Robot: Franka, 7 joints.
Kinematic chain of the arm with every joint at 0, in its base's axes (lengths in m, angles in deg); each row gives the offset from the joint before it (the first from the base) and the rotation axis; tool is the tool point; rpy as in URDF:
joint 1: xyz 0 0 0.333 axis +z
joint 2: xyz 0 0 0 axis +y
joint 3: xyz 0 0 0.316 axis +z
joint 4: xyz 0.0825 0 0 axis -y
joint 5: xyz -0.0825 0 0.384 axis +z
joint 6: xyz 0 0 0 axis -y
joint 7: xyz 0.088 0 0 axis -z
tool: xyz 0 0 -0.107 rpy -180 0 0
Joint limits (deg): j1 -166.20..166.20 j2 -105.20..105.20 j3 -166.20..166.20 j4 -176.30..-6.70 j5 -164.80..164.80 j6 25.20..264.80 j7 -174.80..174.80
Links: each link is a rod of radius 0.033 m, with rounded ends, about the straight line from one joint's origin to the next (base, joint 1, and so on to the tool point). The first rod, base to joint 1, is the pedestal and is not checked.
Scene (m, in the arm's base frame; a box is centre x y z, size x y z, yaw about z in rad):
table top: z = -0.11
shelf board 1: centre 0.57 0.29 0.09 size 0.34 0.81 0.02 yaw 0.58
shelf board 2: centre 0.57 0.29 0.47 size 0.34 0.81 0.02 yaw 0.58
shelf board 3: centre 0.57 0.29 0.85 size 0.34 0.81 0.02 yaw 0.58
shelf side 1: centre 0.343 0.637 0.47 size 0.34 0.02 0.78 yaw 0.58
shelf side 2: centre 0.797 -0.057 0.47 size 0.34 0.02 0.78 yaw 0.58
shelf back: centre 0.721 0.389 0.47 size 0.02 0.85 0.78 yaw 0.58
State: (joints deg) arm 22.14 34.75 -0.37 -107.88 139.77 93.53 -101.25
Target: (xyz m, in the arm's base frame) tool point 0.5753 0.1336 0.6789
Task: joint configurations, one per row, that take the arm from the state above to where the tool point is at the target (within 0.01 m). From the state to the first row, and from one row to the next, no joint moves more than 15 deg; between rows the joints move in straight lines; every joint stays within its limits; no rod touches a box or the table.
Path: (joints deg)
1: 20.22 25.44 -2.33 -122.53 136.44 89.98 -101.25
2: 18.29 16.12 -4.29 -137.18 133.10 86.43 -101.25
3: 16.37 6.81 -6.26 -151.83 129.77 82.88 -101.25
4: 14.44 -2.50 -8.22 -166.48 126.43 79.33 -101.25
5: 11.94 -12.54 -10.74 -157.53 128.11 77.45 -101.25
6: 9.44 -22.58 -13.27 -148.58 129.79 75.58 -101.25
7: 6.94 -32.61 -15.80 -139.62 131.47 73.70 -101.25
8: 9.35 -21.15 -13.27 -127.87 134.38 77.98 -101.25
9: 11.75 -9.69 -10.75 -116.11 137.29 82.26 -101.25
10: 14.16 1.77 -8.22 -104.35 140.19 86.54 -101.25

